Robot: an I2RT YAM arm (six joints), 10 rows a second.
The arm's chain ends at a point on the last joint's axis. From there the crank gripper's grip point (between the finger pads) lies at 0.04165 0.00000 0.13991 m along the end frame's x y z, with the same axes.
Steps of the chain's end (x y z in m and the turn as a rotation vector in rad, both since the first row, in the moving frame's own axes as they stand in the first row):
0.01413, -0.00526, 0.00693, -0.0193, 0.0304, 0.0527
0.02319, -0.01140, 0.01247, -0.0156, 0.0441, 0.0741
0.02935, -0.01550, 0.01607, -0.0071, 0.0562, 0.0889
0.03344, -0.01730, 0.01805, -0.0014, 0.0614, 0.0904
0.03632, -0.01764, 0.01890, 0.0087, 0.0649, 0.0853
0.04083, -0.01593, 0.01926, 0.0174, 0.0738, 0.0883
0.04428, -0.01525, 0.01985, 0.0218, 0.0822, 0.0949
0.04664, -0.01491, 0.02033, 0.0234, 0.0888, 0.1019
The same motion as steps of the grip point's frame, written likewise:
0.01823, -0.00027, 0.00555, -0.0193, 0.0304, 0.0527
0.02912, -0.00592, 0.01046, -0.0156, 0.0441, 0.0741
0.03692, -0.01047, 0.01350, -0.0071, 0.0562, 0.0889
0.04176, -0.01296, 0.01523, -0.0014, 0.0614, 0.0904
0.04520, -0.01491, 0.01592, 0.0087, 0.0649, 0.0853
0.05096, -0.01421, 0.01582, 0.0174, 0.0738, 0.0883
0.05557, -0.01377, 0.01597, 0.0218, 0.0822, 0.0949
0.05881, -0.01327, 0.01610, 0.0234, 0.0888, 0.1019

